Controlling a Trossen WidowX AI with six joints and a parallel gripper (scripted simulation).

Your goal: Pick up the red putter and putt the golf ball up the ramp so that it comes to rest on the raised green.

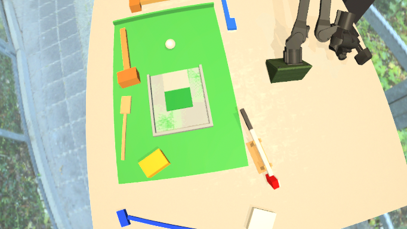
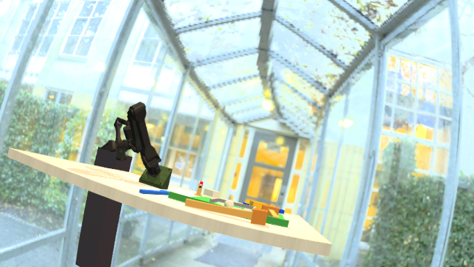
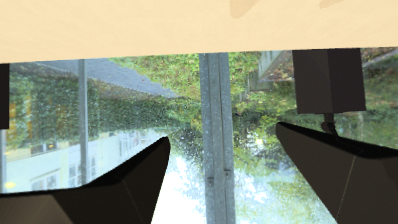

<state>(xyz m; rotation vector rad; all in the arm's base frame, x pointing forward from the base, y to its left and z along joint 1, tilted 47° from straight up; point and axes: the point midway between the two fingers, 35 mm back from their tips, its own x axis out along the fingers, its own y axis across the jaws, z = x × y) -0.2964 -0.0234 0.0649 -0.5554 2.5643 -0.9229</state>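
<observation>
The red putter lies 48 cm ahead of my gripper tip, 39 cm to the left of it and 6 cm below it. The rest, counted from my gripper tip: white golf ball (80 cm ahead, 6 cm to the right, 10 cm below); white block (49 cm ahead, 63 cm to the left, 10 cm below); wooden rack (48 cm ahead, 40 cm to the left, 9 cm below).
</observation>
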